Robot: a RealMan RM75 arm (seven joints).
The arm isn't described. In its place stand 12 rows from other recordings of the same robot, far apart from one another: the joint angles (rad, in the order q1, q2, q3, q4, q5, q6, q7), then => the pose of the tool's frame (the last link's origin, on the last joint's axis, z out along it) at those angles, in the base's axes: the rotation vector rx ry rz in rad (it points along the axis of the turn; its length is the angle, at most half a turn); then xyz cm.
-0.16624, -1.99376, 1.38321, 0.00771, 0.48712, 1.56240, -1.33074 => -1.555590 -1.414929 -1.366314 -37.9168 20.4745 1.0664
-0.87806, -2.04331, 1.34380, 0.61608, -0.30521, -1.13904, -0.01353 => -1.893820 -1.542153 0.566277 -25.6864 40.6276 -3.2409
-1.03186, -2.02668, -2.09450, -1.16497, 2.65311, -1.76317, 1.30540 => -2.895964 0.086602 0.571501 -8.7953 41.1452 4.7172
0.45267, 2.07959, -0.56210, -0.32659, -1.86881, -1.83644, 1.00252 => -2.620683 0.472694 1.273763 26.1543 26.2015 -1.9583
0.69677, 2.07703, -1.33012, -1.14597, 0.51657, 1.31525, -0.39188 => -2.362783 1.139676 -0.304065 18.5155 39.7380 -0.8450
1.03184, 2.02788, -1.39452, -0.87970, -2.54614, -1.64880, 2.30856 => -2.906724 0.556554 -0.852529 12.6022 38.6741 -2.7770
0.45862, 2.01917, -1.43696, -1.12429, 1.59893, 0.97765, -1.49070 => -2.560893 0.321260 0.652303 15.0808 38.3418 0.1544
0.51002, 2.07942, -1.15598, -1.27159, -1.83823, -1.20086, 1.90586 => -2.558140 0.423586 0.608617 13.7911 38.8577 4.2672
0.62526, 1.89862, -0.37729, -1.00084, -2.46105, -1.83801, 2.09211 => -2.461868 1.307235 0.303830 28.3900 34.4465 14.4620
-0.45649, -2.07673, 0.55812, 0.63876, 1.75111, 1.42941, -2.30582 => -1.870114 -1.870083 -1.287368 -28.9209 34.3464 4.1122
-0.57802, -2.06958, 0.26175, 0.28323, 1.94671, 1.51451, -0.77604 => -2.335190 -0.316559 -0.945403 -27.1240 33.4348 -1.0866
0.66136, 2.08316, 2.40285, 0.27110, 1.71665, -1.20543, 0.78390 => -2.257428 0.353336 0.853505 23.9324 38.6735 -2.6771
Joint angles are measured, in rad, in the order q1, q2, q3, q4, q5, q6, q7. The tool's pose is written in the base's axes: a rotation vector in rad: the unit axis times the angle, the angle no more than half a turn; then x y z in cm. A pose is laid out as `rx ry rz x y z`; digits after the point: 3 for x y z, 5 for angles.
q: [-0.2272 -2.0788 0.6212 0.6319 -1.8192 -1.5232 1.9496]
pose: -1.92192 -0.62522 -1.12428 -32.493 28.505 8.140
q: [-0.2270 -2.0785 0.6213 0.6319 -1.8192 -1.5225 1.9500]
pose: -1.92167 -0.62522 -1.12305 -32.511 28.505 8.150
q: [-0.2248 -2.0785 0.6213 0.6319 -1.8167 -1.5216 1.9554]
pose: -1.92304 -0.62294 -1.11590 -32.591 28.432 8.116
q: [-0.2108 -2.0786 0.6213 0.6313 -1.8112 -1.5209 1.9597]
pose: -1.92107 -0.63388 -1.10055 -33.012 27.955 8.026
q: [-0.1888 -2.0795 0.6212 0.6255 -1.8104 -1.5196 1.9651]
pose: -1.90897 -0.65633 -1.08491 -33.677 27.181 7.875
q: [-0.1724 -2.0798 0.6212 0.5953 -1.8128 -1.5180 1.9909]
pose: -1.89438 -0.67978 -1.07041 -34.386 26.405 7.332
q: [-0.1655 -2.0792 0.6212 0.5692 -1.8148 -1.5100 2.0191]
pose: -1.88366 -0.69119 -1.05194 -34.888 26.009 6.891
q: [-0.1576 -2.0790 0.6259 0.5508 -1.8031 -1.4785 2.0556]
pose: -1.88295 -0.70480 -0.99643 -35.622 25.711 6.299
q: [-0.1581 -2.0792 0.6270 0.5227 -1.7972 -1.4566 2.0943]
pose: -1.88174 -0.71248 -0.95990 -36.096 25.555 5.638
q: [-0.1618 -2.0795 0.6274 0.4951 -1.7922 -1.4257 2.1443]
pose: -1.88054 -0.71069 -0.91004 -36.598 25.537 4.987
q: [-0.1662 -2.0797 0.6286 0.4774 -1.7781 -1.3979 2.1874]
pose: -1.89260 -0.70308 -0.85877 -36.971 25.565 4.394
